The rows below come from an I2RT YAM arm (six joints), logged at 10 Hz.
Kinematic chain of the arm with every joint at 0, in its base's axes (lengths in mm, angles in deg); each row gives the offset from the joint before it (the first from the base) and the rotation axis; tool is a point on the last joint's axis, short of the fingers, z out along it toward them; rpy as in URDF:
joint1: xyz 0 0 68 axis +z
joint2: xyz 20 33.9 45.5 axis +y
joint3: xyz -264 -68.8 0 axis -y
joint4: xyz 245 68.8 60 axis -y
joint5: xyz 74 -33.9 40.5 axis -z
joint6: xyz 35.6 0 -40.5 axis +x
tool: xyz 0 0 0 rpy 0 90 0
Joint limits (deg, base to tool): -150..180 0..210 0..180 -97..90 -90..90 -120..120
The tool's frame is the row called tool.
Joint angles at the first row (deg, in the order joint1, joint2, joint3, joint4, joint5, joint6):
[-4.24 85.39 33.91 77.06 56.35 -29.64]
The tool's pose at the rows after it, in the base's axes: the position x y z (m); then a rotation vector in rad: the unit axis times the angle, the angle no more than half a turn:
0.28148, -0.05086, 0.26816, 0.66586, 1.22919, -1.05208
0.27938, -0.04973, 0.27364, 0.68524, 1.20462, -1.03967
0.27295, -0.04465, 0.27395, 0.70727, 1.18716, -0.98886
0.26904, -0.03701, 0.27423, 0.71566, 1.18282, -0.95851
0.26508, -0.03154, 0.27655, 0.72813, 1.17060, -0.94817
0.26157, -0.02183, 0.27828, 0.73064, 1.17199, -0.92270
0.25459, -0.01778, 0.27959, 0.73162, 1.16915, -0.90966
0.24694, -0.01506, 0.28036, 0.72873, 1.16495, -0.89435
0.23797, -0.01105, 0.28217, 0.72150, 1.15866, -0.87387
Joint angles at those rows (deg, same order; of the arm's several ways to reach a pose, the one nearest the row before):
[-4.25 85.50 34.96 77.61 56.97 -30.50]
[-4.02 84.73 35.22 78.14 57.55 -30.32]
[-3.02 82.99 33.84 77.79 58.01 -27.57]
[-1.38 81.94 32.98 77.97 59.02 -26.74]
[-0.13 81.17 32.48 79.26 60.33 -27.42]
[2.09 80.17 31.98 79.53 61.73 -27.57]
[3.10 78.42 30.80 79.62 62.28 -27.77]
[3.83 76.46 29.41 79.54 62.35 -27.70]
[4.95 74.07 27.94 79.54 62.38 -27.94]

